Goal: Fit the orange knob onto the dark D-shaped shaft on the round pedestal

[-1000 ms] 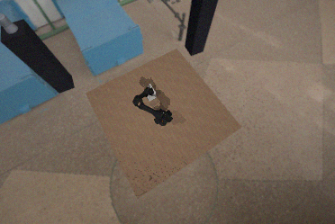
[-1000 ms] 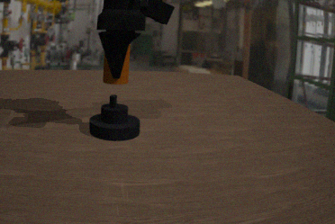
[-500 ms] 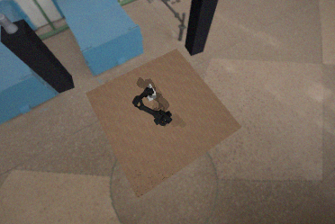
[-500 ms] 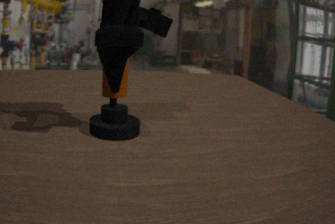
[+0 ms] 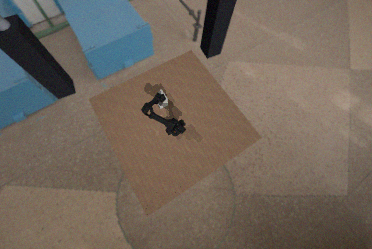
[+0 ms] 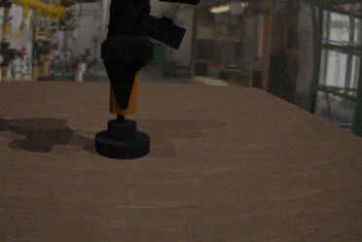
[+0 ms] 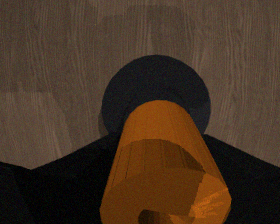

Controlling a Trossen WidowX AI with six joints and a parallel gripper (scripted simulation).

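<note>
My gripper tip is now 20 mm below the orange knob. From my gripper tip the other things lie so: pedestal (40 mm below).
</note>
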